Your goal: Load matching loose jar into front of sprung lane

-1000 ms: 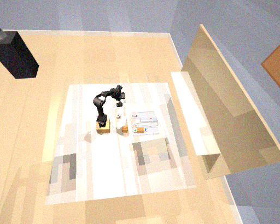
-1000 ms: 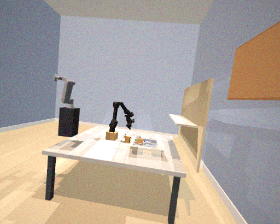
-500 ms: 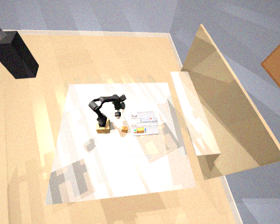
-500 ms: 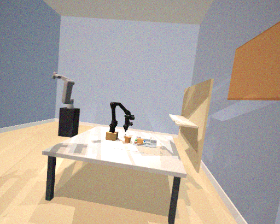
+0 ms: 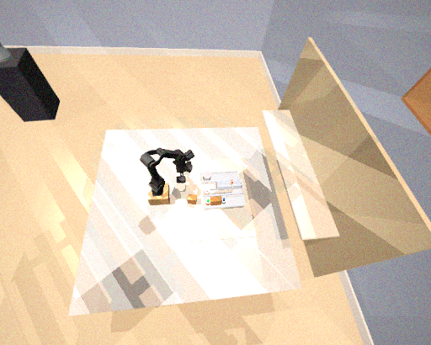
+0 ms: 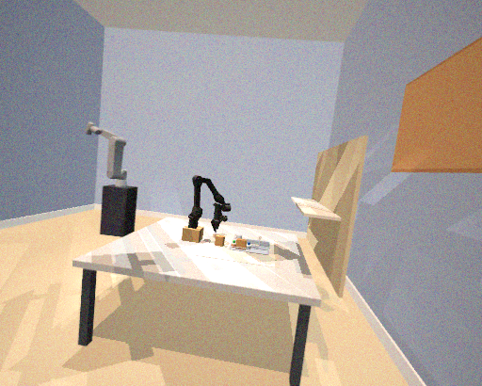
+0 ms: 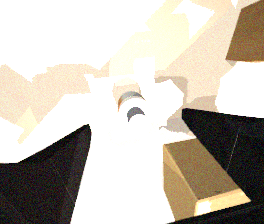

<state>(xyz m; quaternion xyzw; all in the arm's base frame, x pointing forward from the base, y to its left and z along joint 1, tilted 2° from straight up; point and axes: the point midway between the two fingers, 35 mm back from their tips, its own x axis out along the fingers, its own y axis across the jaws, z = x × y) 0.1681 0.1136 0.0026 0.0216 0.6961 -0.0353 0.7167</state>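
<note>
The brown block lies 17 cm to the right of my gripper tip, 5 cm ahead of it and 3 cm below it.
</note>
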